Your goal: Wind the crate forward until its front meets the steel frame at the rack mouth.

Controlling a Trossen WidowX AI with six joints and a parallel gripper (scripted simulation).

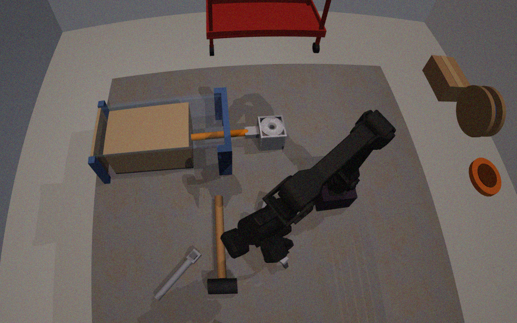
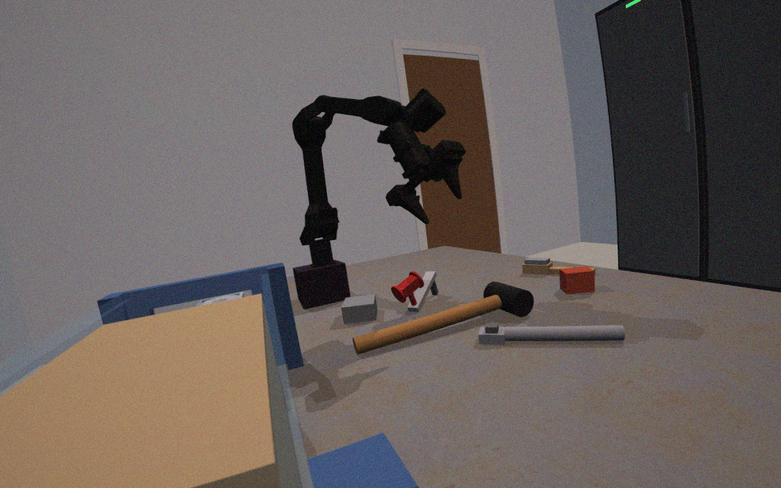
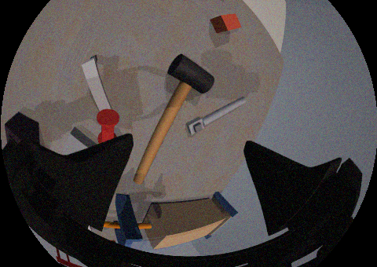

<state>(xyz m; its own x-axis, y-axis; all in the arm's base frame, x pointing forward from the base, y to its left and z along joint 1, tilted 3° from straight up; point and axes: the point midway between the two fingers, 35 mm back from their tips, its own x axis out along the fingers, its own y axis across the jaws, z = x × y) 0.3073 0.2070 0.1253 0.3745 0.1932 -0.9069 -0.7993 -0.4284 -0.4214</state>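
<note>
Right now my gripper tip is 90 mm past the winch handle, 30 mm to the left of it and 170 mm above it. From my gripper tip the other things lie so: red knob: 60 mm behind, 70 mm to the right, 160 mm below; blue steel frame: 40 mm ahead, 440 mm to the right, 100 mm below; small grey block: 110 mm behind, 170 mm to the right, 190 mm below.
</note>
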